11 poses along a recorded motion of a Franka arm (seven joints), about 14 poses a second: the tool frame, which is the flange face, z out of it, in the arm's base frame.
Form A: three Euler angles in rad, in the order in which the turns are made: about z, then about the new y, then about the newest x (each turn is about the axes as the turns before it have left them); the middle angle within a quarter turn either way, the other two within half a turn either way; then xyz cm.
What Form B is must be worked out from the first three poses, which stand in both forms.
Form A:
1: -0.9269, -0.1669, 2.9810, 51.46, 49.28, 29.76
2: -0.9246, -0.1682, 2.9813, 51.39, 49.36, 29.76
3: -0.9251, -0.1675, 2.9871, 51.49, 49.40, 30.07
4: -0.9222, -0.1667, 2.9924, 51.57, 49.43, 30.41
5: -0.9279, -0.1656, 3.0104, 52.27, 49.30, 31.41
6: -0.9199, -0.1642, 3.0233, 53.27, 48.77, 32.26
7: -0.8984, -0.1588, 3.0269, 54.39, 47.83, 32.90
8: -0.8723, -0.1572, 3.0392, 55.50, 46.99, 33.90
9: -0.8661, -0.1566, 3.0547, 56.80, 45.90, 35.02
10: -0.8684, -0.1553, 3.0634, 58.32, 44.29, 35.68
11: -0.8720, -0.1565, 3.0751, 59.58, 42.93, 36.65
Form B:
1: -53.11, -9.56, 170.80, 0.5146, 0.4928, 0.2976
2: -52.98, -9.64, 170.82, 0.5139, 0.4936, 0.2976
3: -53.00, -9.60, 171.15, 0.5149, 0.4940, 0.3007
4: -52.84, -9.55, 171.45, 0.5157, 0.4943, 0.3041
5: -53.16, -9.49, 172.48, 0.5227, 0.4930, 0.3141
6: -52.71, -9.41, 173.22, 0.5327, 0.4877, 0.3226
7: -51.47, -9.10, 173.43, 0.5439, 0.4783, 0.3290
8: -49.98, -9.01, 174.13, 0.5550, 0.4699, 0.3390
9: -49.62, -8.97, 175.02, 0.5680, 0.4590, 0.3502
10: -49.76, -8.90, 175.52, 0.5832, 0.4429, 0.3568
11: -49.96, -8.97, 176.19, 0.5958, 0.4293, 0.3665
